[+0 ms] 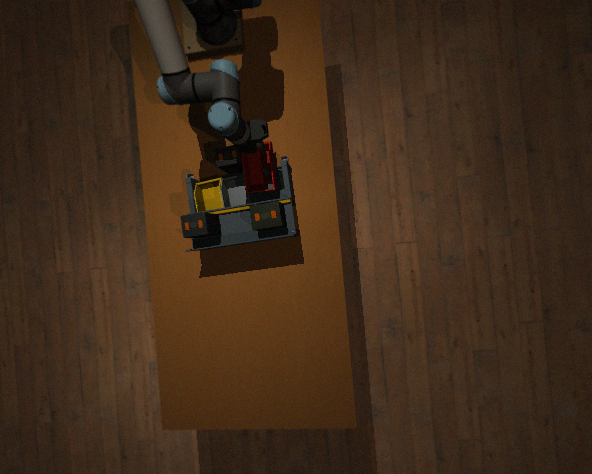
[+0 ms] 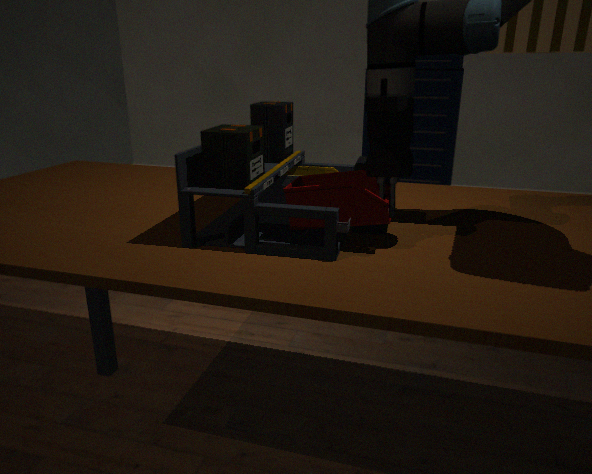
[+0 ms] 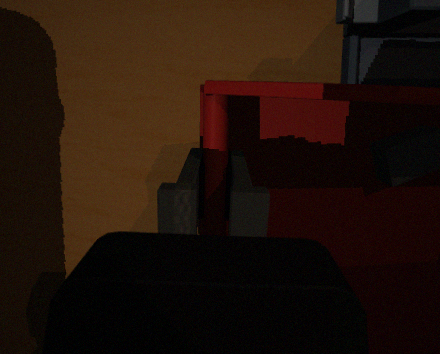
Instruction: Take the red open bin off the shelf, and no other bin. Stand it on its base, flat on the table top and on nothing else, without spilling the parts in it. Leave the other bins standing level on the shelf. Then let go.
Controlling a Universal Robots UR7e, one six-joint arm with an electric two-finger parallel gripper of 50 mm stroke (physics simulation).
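Frame: origin at the arm's base, x ahead, y left, z up, level; metres.
Seen in the pictures: gripper, fingertip midpoint: point(image 1: 261, 146) point(image 2: 387, 215) point(image 3: 216, 171); arm's base, link origin: point(image 1: 217, 25).
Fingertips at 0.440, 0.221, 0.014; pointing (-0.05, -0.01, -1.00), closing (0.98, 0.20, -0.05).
Pixels of each thing's middle, then the offset from my fingertips to it, as dx, dy, dz. Level surfaces: height alone.
- red open bin, body centre: point(image 3: 402, 211) point(image 2: 341, 198) point(image 1: 259, 167) +0.082, +0.009, +0.021
- dark part, body centre: point(image 3: 407, 154) +0.091, +0.030, -0.008
- yellow bin, body centre: point(image 2: 314, 188) point(image 1: 212, 202) +0.220, -0.168, -0.014
- dark box with orange marks, body centre: point(image 2: 372, 194) point(image 1: 233, 160) +0.061, -0.095, +0.008
- table, surface height: dz -0.058
The red open bin point(image 1: 254, 172) point(image 2: 335, 200) point(image 3: 310, 220) hangs raised at the front of the shelf point(image 1: 235, 225) point(image 2: 300, 210) point(image 3: 352, 60). It looks close to level. Its front part sticks out past the shelf's front, and its rear part is over the shelf bay. My gripper point(image 2: 388, 197) point(image 3: 216, 171) is shut on its front rim, one finger outside and one inside. A dark part point(image 3: 410, 155) lies in the bin; other contents are in shadow. The yellow bin point(image 1: 209, 197) point(image 2: 315, 171) sits in the shelf at the other side.
Two dark boxes point(image 1: 196, 226) point(image 1: 268, 216) point(image 2: 230, 157) point(image 2: 272, 131) stand on the shelf's rear upper board. Another dark box with orange marks point(image 1: 228, 156) stands in front of the shelf, close beside the red bin. The robot's base plate point(image 1: 192, 49) is on the table point(image 1: 250, 340) point(image 2: 150, 265).
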